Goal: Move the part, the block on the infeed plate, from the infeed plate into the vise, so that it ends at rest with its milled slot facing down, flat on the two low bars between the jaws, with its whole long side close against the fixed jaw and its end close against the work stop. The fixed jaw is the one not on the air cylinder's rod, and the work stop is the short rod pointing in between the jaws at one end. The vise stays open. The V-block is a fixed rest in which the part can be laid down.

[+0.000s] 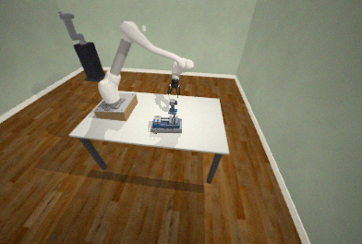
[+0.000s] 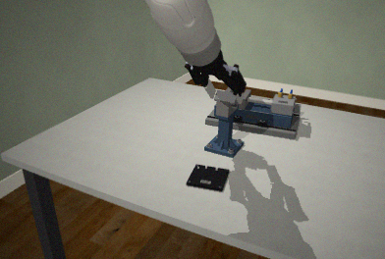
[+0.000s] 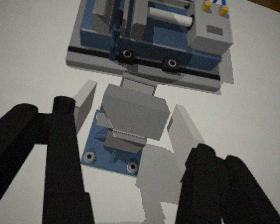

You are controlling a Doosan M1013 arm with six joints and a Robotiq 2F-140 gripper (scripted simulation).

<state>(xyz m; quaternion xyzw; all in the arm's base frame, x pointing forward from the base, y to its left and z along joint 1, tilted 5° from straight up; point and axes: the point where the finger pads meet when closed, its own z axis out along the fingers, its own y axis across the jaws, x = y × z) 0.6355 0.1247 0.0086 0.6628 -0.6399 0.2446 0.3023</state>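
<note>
The part lies 1 cm to the right of my hand and 3 cm below it. From my hand the other things lie so: work stop 5 cm ahead, 19 cm to the right, 9 cm below; then blue foot 2 cm to the right, 18 cm below; then blue v-block stand 2 cm to the right, 12 cm below.
</note>
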